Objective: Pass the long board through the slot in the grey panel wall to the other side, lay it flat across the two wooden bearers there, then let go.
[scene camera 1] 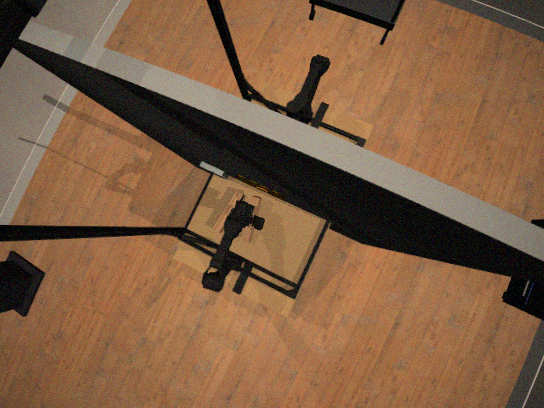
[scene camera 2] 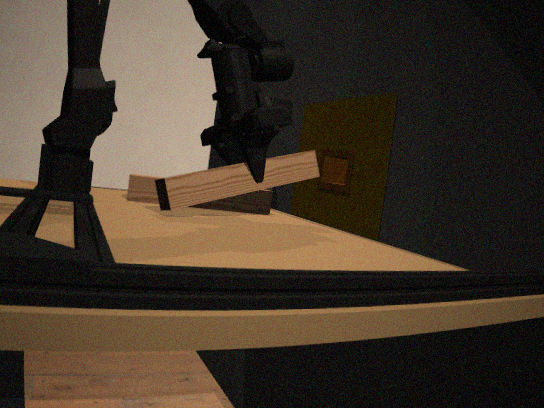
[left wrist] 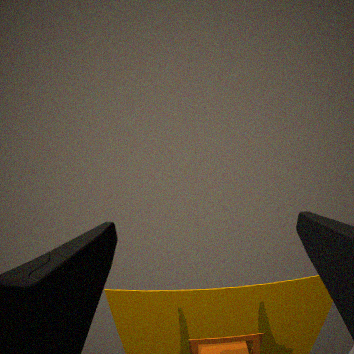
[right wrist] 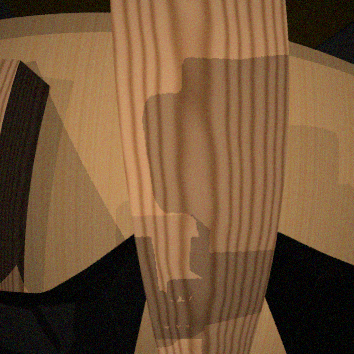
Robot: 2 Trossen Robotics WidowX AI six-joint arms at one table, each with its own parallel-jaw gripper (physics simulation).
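Observation:
The long board is tilted above the table, its dark-capped end low and its other end raised. In scene camera 2 the raised end appears just left of the slot in the yellow area of the panel wall. My right gripper is shut on the board nearer its raised end; one finger is hidden behind it. My left gripper is open and empty, facing the wall's other side, where the slot's orange frame shows low in the left wrist view. The two bearers across the wall cannot be made out.
A wooden block lies on the table behind the board in scene camera 2 and at the left in the right wrist view. The tall wall crosses scene camera 1 and hides most of the far side. The left arm stands beyond it.

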